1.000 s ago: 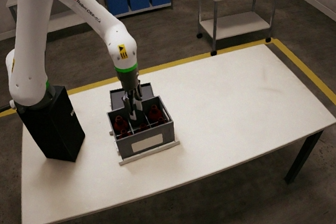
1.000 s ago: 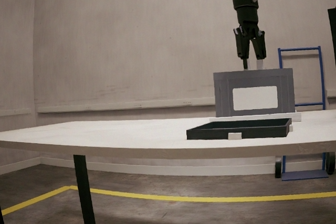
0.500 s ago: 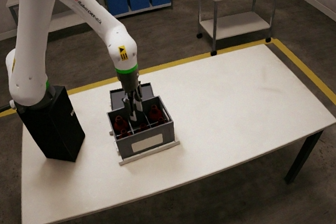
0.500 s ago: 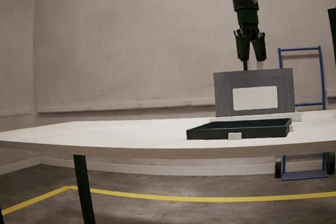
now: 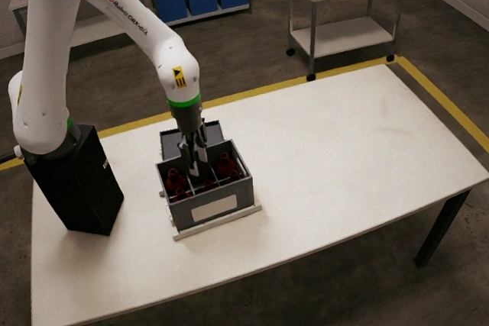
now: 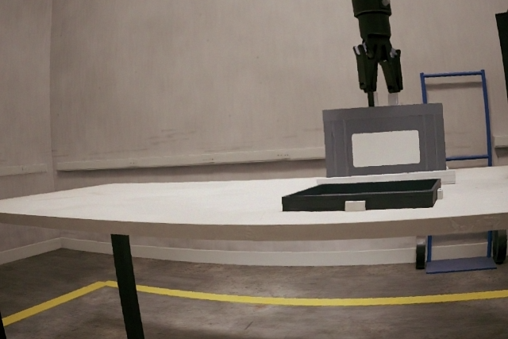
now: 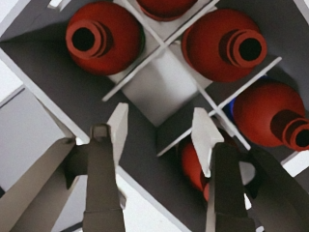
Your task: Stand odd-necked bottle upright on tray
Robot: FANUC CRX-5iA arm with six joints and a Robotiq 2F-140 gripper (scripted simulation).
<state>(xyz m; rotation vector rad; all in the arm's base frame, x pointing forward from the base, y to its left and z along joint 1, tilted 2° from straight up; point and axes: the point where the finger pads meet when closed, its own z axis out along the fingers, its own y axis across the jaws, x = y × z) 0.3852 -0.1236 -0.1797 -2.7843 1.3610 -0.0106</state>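
My gripper is now 90 mm above the crate, 40 mm to the left of it and 10 mm past it. Also, from my hand: dark tray (240 mm to the left, 160 mm below, 60 mm ahead); then bottle (90 mm behind, 80 mm below, 10 mm to the left).
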